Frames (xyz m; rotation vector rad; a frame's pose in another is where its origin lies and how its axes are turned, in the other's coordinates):
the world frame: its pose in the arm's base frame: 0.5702 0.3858 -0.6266 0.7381 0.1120 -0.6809
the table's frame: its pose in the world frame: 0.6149 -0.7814 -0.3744 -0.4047 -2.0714 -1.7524
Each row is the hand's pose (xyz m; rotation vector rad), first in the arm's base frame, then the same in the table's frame.
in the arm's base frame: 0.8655 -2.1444 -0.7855 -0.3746 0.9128 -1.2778
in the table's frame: 0.0092 2.0100 -0.8539 -0.8569 0.8031 1.8916
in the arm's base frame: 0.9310 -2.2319 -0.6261 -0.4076 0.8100 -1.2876
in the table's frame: 0.0448 2.1914 -0.7974 -0.7502 0.7718 1.8747
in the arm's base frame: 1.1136 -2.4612 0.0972 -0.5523 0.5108 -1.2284
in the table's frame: 0.3188 2.8535 -0.4883 -0.4197 0.6169 1.8822
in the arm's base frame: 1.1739 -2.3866 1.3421 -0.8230 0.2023 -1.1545
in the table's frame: 1.0529 3.5664 0.2273 -0.1109 0.3071 1.8397
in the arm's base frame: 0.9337 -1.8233 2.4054 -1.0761 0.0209 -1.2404
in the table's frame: 1.9756 3.7134 1.0226 -0.0326 0.0438 1.6580
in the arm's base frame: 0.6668 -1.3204 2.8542 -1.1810 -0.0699 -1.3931
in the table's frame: 2.5304 3.5267 1.4502 -0.0532 -0.0437 1.4731
